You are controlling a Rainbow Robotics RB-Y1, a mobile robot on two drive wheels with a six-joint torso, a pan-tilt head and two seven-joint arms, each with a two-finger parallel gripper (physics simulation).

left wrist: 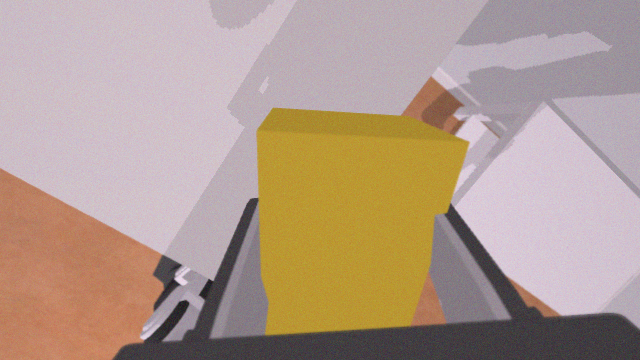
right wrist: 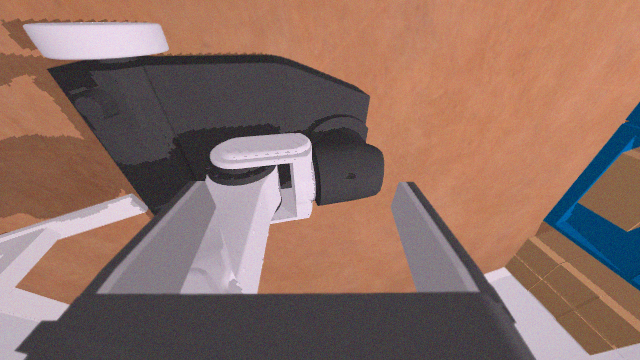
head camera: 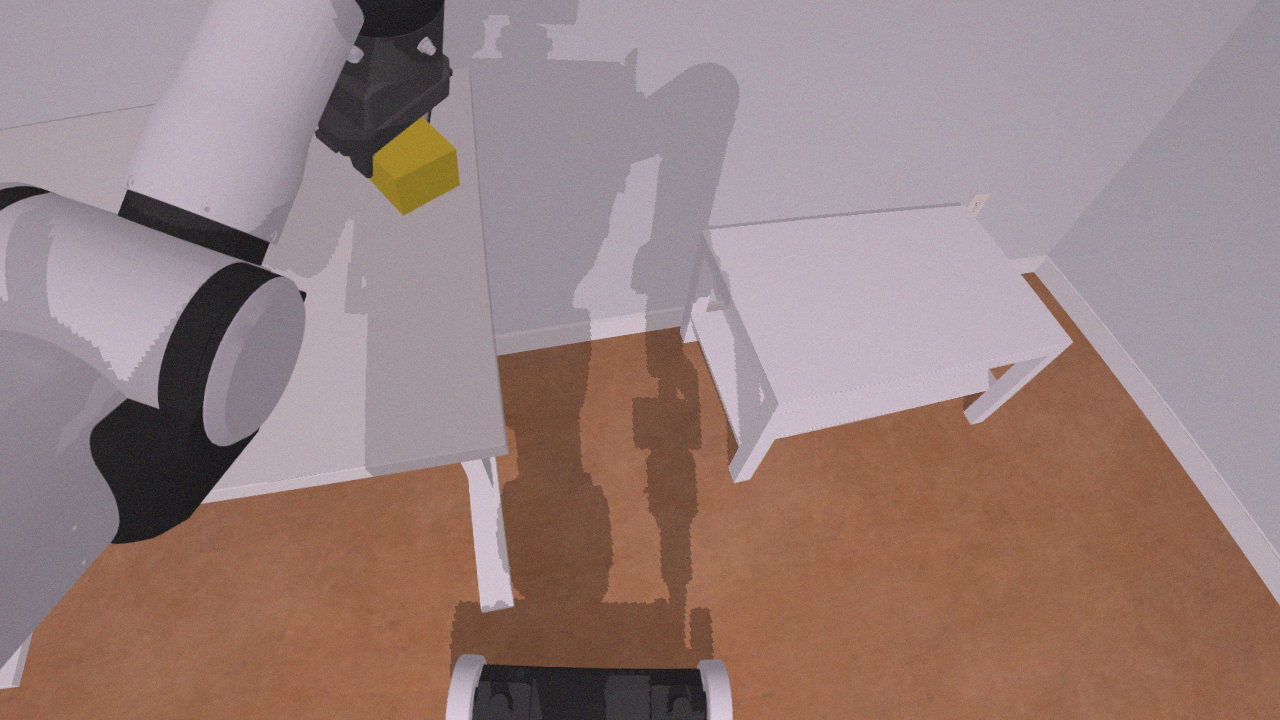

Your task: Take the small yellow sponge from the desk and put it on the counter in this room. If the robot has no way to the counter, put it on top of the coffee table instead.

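Seen in the pictures: left gripper, fingertip midpoint: (left wrist: 340,205) (head camera: 391,147); right gripper, fingertip midpoint: (right wrist: 303,194); robot's base, origin of the base link: (head camera: 590,708).
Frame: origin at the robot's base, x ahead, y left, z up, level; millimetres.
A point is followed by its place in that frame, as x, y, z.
The yellow sponge (head camera: 416,165) {371, 166, 1166} (left wrist: 350,225) {420, 209, 1177} is a block between the fingers of my left gripper (head camera: 400,145) {419, 206, 1149} (left wrist: 340,205) {419, 206, 1149}, which is shut on it. In the head view the gripper and sponge hang above the white desk (head camera: 429,376) {295, 186, 951} (left wrist: 110,100) {287, 391, 951}, near its right edge. The low white coffee table (head camera: 895,304) {883, -740, 451} (left wrist: 545,215) {920, -635, 451} stands right of the desk, against the wall, with a gap of floor between them. My right gripper (right wrist: 303,194) {-316, -225, 587} is open and empty, above the robot's base. No counter can be made out in these views.
A white desk leg (head camera: 492,537) stands on the brown floor (head camera: 895,555) {363, -825, 1} near the front of the robot's base (head camera: 590,694) {23, 1, 191}. Grey walls meet at the right. In the right wrist view, a blue frame (right wrist: 585,185) {-2321, 548, 58} and brown boxes (right wrist: 575,295) {-2563, 1447, 470} are at the right.
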